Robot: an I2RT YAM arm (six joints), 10 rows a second.
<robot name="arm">
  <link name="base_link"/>
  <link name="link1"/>
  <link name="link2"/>
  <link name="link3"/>
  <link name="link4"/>
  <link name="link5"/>
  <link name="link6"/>
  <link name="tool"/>
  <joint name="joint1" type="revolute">
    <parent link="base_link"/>
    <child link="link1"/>
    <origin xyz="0 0 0.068" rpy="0 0 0"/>
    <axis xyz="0 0 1"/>
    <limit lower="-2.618" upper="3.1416"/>
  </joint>
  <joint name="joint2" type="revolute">
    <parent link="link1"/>
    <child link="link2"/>
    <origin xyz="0.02 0.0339 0.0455" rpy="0 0 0"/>
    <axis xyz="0 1 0"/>
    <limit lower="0" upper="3.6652"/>
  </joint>
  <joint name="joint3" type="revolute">
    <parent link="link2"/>
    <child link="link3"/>
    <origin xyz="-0.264 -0.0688 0" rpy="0 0 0"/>
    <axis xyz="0 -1 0"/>
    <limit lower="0" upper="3.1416"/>
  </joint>
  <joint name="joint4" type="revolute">
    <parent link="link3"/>
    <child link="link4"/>
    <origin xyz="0.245 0.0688 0.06" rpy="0 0 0"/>
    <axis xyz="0 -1 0"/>
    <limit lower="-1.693" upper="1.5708"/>
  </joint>
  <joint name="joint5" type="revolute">
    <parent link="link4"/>
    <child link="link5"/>
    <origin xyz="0.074 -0.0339 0.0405" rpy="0 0 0"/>
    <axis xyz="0 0 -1"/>
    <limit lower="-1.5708" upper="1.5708"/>
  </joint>
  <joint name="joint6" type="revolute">
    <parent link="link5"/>
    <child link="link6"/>
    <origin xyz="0.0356 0 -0.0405" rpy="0 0 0"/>
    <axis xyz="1 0 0"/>
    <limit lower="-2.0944" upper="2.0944"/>
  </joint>
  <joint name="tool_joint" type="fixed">
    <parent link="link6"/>
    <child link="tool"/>
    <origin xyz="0 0 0" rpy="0 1.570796 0"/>
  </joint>
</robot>
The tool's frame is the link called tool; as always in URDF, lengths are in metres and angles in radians.
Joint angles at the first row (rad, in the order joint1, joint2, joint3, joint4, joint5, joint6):
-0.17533 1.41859 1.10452 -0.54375 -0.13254 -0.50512
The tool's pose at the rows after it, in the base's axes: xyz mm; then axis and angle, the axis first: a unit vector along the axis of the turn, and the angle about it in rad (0 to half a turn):
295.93 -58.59 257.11 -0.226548 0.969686 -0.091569 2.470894
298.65 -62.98 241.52 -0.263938 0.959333 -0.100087 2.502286
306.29 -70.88 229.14 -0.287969 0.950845 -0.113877 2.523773
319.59 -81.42 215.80 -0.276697 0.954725 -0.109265 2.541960
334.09 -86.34 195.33 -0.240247 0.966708 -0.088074 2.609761
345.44 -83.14 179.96 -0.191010 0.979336 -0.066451 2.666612
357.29 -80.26 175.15 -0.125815 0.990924 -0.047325 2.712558
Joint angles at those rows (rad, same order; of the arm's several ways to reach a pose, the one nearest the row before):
-0.20910 1.42746 1.05577 -0.51285 -0.11588 -0.62669
-0.22198 1.45900 1.02767 -0.47995 -0.12159 -0.71729
-0.24061 1.50818 1.02506 -0.43925 -0.11682 -0.78946
-0.26252 1.58671 1.05237 -0.40930 -0.12133 -0.78731
-0.26348 1.68863 1.09578 -0.42680 -0.10269 -0.72159
-0.24415 1.76421 1.13421 -0.45384 -0.07960 -0.60961
-0.22670 1.82409 1.19943 -0.51066 -0.05899 -0.46623

